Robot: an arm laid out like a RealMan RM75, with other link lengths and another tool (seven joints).
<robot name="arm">
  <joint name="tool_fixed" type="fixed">
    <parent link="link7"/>
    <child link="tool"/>
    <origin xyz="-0.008 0.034 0.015" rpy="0 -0.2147 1.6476"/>
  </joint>
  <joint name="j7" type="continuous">
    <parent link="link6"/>
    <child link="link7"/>
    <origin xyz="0 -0.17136 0" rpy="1.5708 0 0"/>
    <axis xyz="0 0 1"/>
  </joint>
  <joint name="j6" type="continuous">
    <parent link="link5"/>
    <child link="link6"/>
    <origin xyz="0 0 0" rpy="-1.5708 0 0"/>
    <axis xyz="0 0 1"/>
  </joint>
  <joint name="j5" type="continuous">
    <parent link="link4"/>
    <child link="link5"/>
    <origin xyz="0 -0.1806 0" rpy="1.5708 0 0"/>
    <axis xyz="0 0 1"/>
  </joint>
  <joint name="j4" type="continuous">
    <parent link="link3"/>
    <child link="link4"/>
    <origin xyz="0 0 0" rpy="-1.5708 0 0"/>
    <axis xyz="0 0 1"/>
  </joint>
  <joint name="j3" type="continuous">
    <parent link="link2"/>
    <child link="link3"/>
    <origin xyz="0 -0.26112 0" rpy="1.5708 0 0"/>
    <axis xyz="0 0 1"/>
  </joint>
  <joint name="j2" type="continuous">
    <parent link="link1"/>
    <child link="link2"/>
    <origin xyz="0 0 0" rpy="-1.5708 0 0"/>
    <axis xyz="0 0 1"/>
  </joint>
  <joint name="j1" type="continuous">
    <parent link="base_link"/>
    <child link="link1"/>
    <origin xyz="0 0 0.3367" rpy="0 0 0"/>
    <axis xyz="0 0 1"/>
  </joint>
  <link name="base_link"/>
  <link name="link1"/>
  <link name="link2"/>
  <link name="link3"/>
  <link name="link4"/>
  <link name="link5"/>
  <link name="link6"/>
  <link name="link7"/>
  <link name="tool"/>
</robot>
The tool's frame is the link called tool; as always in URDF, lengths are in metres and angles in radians. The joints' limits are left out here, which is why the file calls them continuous.
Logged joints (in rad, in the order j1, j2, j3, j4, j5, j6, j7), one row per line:
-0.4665 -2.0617 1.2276 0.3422 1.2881 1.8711 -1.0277
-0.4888 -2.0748 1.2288 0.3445 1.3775 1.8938 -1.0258
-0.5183 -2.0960 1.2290 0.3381 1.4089 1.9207 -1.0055
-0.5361 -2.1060 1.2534 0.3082 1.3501 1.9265 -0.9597
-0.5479 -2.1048 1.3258 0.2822 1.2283 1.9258 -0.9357
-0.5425 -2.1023 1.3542 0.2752 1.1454 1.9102 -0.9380
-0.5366 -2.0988 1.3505 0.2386 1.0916 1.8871 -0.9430
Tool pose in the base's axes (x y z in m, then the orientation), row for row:
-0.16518 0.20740 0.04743 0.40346 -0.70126 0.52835 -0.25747
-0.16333 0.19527 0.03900 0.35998 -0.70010 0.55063 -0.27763
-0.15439 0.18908 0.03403 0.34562 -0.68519 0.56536 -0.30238
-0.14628 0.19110 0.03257 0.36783 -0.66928 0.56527 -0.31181
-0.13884 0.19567 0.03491 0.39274 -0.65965 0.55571 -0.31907
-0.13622 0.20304 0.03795 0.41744 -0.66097 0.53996 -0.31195
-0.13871 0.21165 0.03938 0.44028 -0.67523 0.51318 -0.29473
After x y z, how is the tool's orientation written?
As a quaternion, w x y z.
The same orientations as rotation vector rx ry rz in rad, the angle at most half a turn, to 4 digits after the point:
-1.7712 1.3345 -0.6503
-1.8048 1.4195 -0.7157
-1.7786 1.4675 -0.7849
-1.7189 1.4518 -0.8008
-1.6744 1.4106 -0.8099
-1.6587 1.3550 -0.7828
-1.6769 1.2744 -0.7319

